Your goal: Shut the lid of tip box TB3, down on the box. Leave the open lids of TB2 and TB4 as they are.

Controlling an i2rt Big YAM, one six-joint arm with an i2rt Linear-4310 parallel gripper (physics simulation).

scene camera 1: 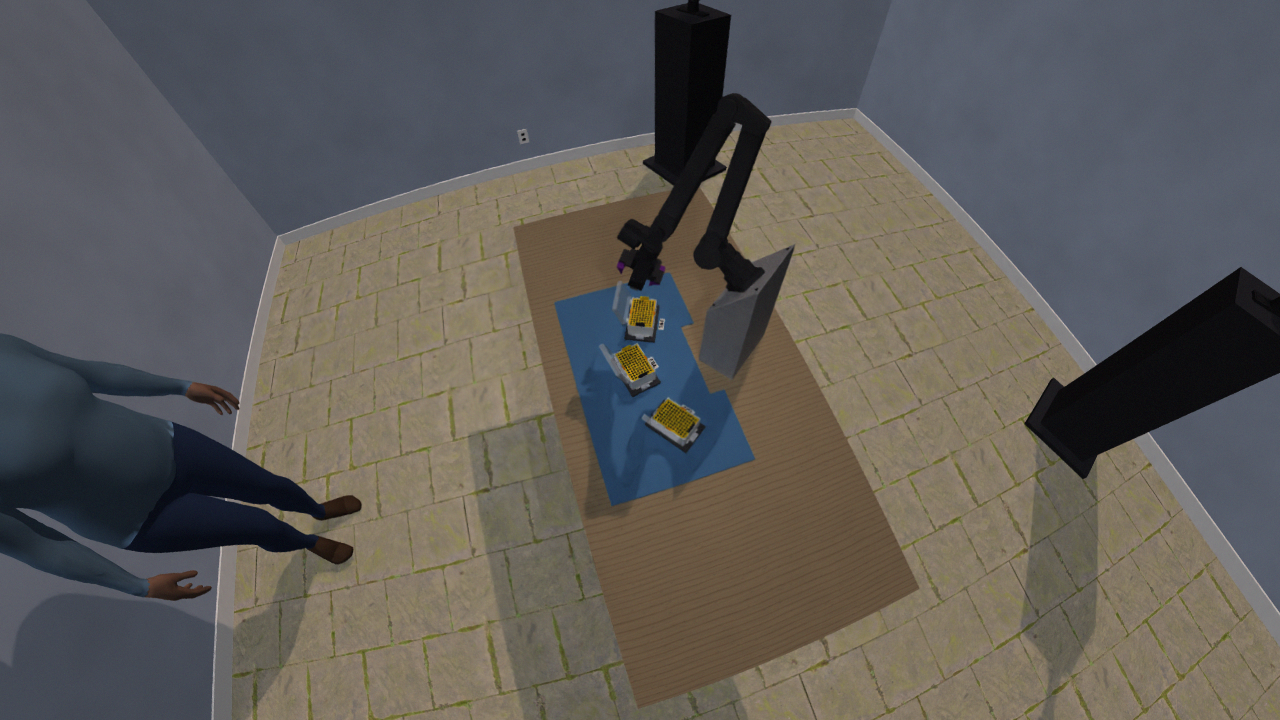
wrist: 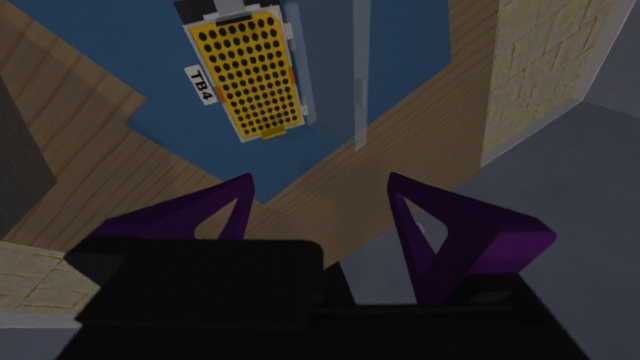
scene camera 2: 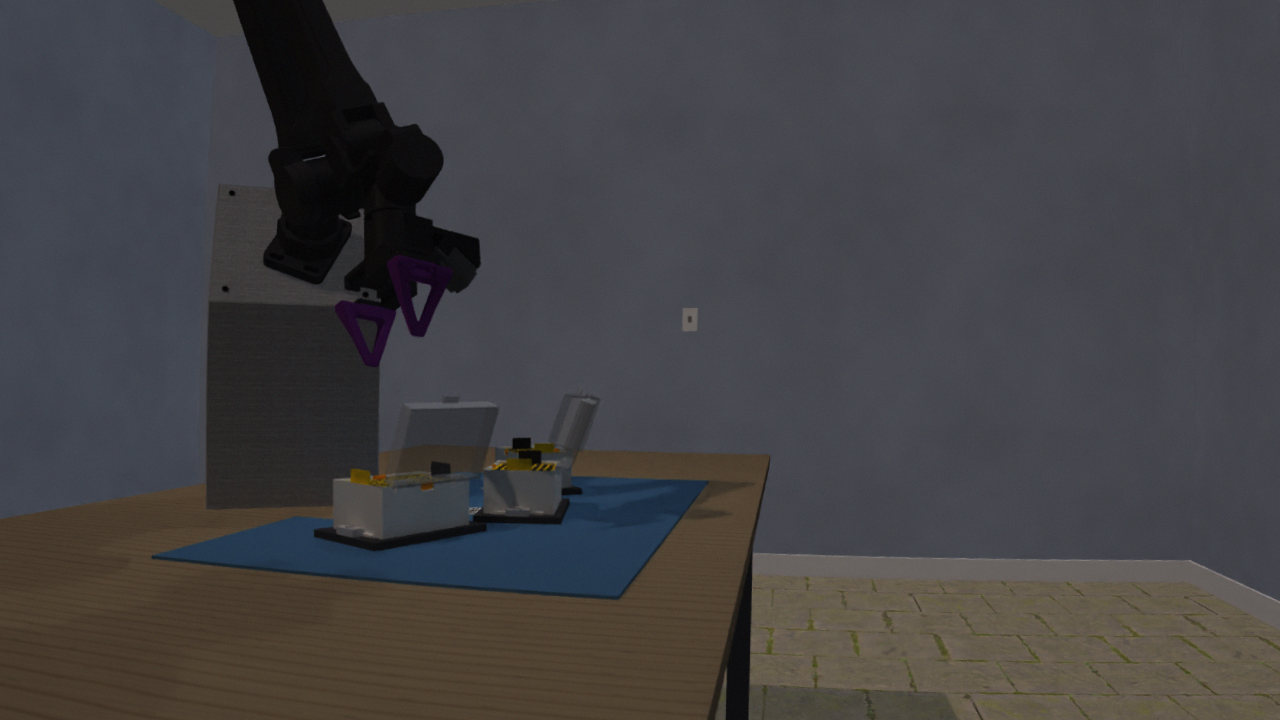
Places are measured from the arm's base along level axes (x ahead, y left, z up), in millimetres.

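Where they show: gripper, fingertip midpoint: (wrist: 320, 180) (scene camera 2: 393, 351); arm's base, origin of the base link: (scene camera 1: 746, 281) (scene camera 2: 308, 247).
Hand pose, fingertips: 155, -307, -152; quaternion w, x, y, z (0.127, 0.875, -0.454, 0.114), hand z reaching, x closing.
Things, the pixels of their top centre, and the offset from my fingertips, as dx, dy, dz. "spot": a spot on its surface instead. Level surfaces: height alone.
- box labelled TB4, middle of its top: (scene camera 2: 402, 466) (wrist: 257, 89) (scene camera 1: 642, 309) +7, +38, -123
- middle box, middle of its top: (scene camera 2: 515, 461) (scene camera 1: 637, 359) +136, +180, -132
- raised lid, surface spot: (scene camera 1: 609, 360) spot: +230, +166, -55
- blue mat, its level: dz -198
- wooden table, its level: dz -201
My gripper (scene camera 1: 640, 271) (scene camera 2: 394, 348) (wrist: 320, 180) is open and empty, high above the far end of the blue mat. The box labelled TB4 (scene camera 1: 641, 315) (wrist: 252, 75) stands nearest below it; its clear lid (scene camera 1: 617, 296) (wrist: 332, 70) stands open. A middle box (scene camera 1: 635, 363) (scene camera 2: 522, 490), its label too small to read but by its place in the row probably TB3, has a raised lid (scene camera 1: 609, 360). The nearest box in scene camera 2 (scene camera 1: 676, 420) (scene camera 2: 402, 507), likely TB2, has its lid (scene camera 2: 450, 434) open. The yellow tip racks show in all three boxes.
The blue mat (scene camera 1: 726, 434) (scene camera 2: 554, 562) lies on the wooden table (scene camera 1: 760, 555) (scene camera 2: 358, 644). A grey mounting block (scene camera 1: 741, 322) (scene camera 2: 290, 402) carries the arm beside the mat. A person (scene camera 1: 89, 447) stands beyond the table's left side, and black pillars (scene camera 1: 687, 89) (scene camera 1: 1154, 371) stand around it.
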